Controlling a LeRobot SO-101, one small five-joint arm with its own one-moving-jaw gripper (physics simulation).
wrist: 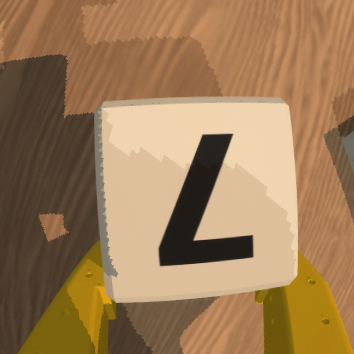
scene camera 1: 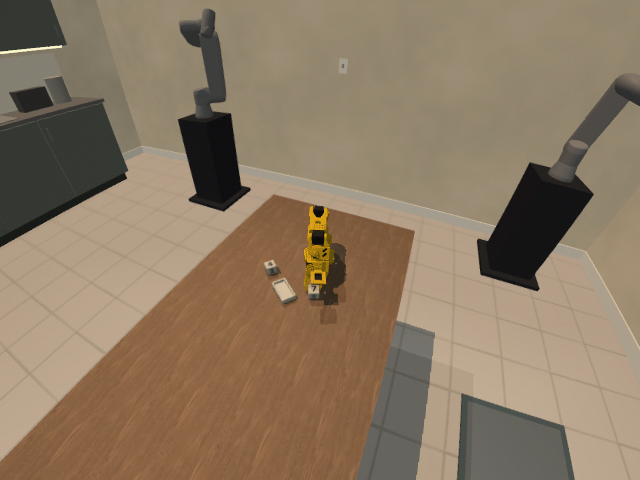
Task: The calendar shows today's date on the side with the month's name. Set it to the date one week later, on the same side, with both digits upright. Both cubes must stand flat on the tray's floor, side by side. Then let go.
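The held white cube (scene camera 1: 313, 291) (wrist: 200, 200) shows a black 7 on the face turned up; in the wrist view this 7 is upside down. My gripper (scene camera 1: 313, 287) (wrist: 185, 295) is shut on this cube, its yellow jaws at the cube's two sides. Whether the cube touches the table I cannot tell. The other white cube (scene camera 1: 270, 267) stands on the table, outside the tray, with what looks like a 4 on top. The pale tray (scene camera 1: 290, 299) lies between the two cubes, a little nearer the camera than the other cube, with no cube in it. The month's name is not legible.
The brown wooden table (scene camera 1: 232, 361) carries the arm, the tray and the cubes. Shadows of the arm fall to the right of the held cube. Two grey arms on black pedestals (scene camera 1: 211, 160) (scene camera 1: 537, 222) stand on the floor beyond the table.
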